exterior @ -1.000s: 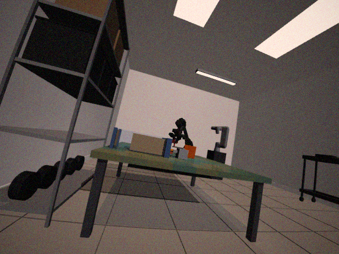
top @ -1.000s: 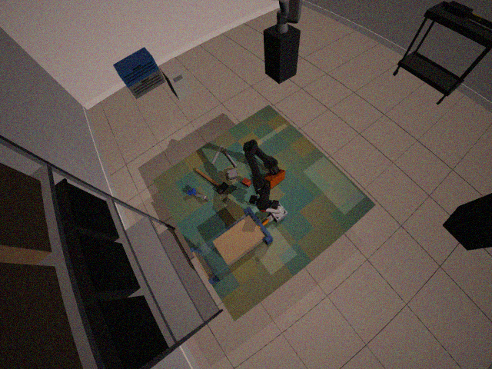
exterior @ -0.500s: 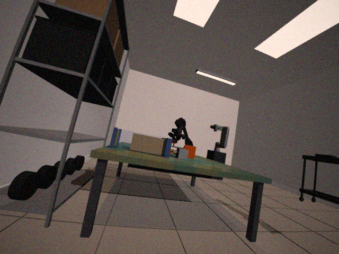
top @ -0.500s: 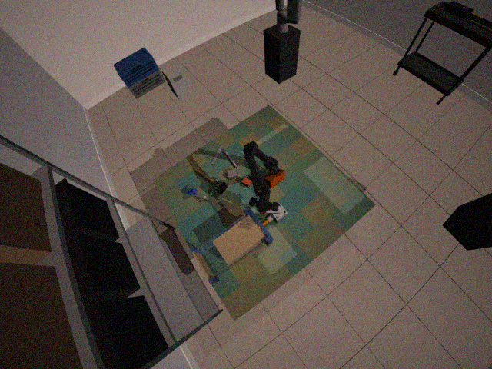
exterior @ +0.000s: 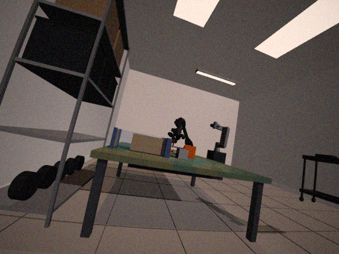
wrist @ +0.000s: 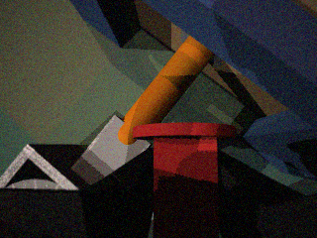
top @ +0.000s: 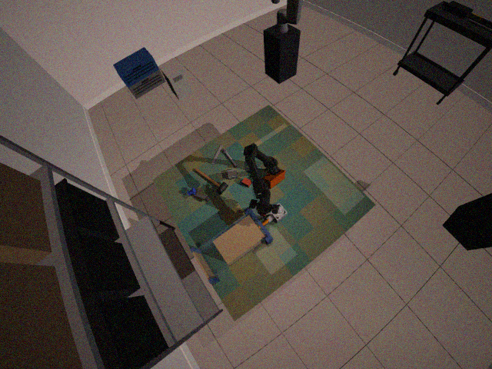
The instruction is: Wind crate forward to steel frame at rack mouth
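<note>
Now: the red-knobbed crank handle 5 cm behind my gripper tip, 3 cm below it and 1 cm to the left of it. From my gripper tip the other things lie so: red knob 1 cm to the right, 1 cm behind; then winch 12 cm behind, 10 cm below, 3 cm to the left; then grey block 44 cm to the right, 11 cm below, 2 cm behind.
</note>
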